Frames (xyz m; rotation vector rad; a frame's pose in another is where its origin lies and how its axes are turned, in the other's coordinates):
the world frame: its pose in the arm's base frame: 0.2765 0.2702 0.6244 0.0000 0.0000 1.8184
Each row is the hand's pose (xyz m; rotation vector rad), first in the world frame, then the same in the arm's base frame.
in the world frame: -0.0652 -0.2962 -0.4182 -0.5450 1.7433 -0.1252
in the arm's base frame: 0.5796 0.2796 0.2062 -1.8588 0.6967 1.1233
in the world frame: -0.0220 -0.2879 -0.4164 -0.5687 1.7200 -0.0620
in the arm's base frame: 0.5610 0.3194 0.2080 -1.8748 0.6680 1.1889
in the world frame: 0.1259 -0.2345 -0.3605 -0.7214 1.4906 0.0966
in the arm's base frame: 0.4730 0.4497 0.2639 -1.8376 0.3933 1.4273
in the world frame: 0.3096 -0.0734 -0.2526 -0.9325 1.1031 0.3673
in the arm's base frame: 0.2718 0.5883 0.3718 -1.7262 -0.0694 1.7943
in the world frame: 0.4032 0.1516 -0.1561 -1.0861 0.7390 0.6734
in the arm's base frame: 0.0307 0.6239 0.4683 -1.5827 -0.5100 2.1446
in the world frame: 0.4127 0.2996 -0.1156 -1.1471 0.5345 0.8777
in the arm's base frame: -0.1151 0.5969 0.5088 -1.4812 -0.7583 2.3566
